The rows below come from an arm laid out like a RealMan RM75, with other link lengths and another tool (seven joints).
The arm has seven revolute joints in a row. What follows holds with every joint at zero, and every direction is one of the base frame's.
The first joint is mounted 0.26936 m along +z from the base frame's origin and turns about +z.
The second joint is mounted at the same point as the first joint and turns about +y.
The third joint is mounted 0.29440 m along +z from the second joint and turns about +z.
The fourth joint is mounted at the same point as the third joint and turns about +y.
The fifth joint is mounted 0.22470 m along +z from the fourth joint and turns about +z.
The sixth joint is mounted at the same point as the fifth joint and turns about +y.
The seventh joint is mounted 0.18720 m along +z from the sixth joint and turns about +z.
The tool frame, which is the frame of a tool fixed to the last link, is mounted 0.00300 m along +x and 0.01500 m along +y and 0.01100 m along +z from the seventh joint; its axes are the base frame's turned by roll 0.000, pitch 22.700 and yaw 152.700 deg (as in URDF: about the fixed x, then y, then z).
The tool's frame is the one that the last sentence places.
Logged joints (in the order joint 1, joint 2, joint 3, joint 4, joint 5, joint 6, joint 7), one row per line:
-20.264, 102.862, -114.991, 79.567, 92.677, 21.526, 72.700
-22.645, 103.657, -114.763, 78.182, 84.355, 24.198, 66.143
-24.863, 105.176, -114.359, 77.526, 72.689, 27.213, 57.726
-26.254, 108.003, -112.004, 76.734, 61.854, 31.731, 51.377
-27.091, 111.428, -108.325, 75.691, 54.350, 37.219, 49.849
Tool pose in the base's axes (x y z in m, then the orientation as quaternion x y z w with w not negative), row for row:
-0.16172, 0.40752, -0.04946, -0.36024, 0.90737, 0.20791, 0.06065
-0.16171, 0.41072, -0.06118, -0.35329, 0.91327, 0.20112, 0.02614
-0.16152, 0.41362, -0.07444, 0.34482, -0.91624, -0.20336, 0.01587
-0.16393, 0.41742, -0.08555, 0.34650, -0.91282, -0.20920, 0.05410
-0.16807, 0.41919, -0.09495, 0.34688, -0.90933, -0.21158, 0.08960
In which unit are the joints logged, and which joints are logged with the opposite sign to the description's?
The joints are logged in degrees. Opposite sign: joint 2, joint 3, joint 5, joint 6.
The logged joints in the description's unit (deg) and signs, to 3 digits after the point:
-20.264, -102.862, 114.991, 79.567, -92.677, -21.526, 72.700
-22.645, -103.657, 114.763, 78.182, -84.355, -24.198, 66.143
-24.863, -105.176, 114.359, 77.526, -72.689, -27.213, 57.726
-26.254, -108.003, 112.004, 76.734, -61.854, -31.731, 51.377
-27.091, -111.428, 108.325, 75.691, -54.350, -37.219, 49.849

